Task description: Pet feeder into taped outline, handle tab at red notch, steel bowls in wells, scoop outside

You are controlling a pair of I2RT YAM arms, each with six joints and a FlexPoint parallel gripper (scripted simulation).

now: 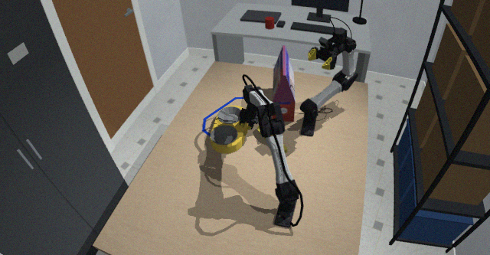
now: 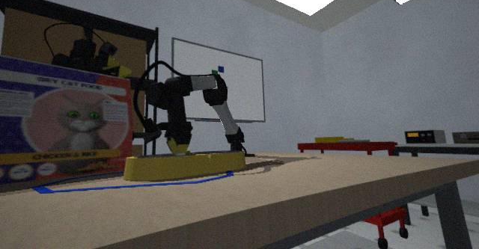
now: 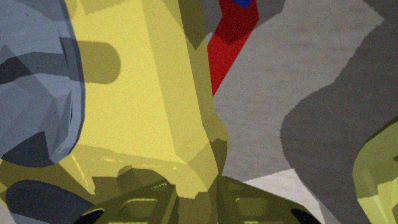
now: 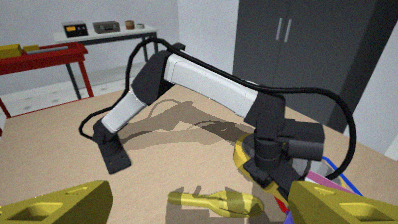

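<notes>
Now: left hand 80 mm short of the yellow pet feeder, 10 mm to the right of it and 30 mm above it. The rest, counted from my left hand: yellow scoop 140 mm behind, 20 mm to the left, 20 mm below; blue taped outline 110 mm ahead, 100 mm to the right, 40 mm below.
</notes>
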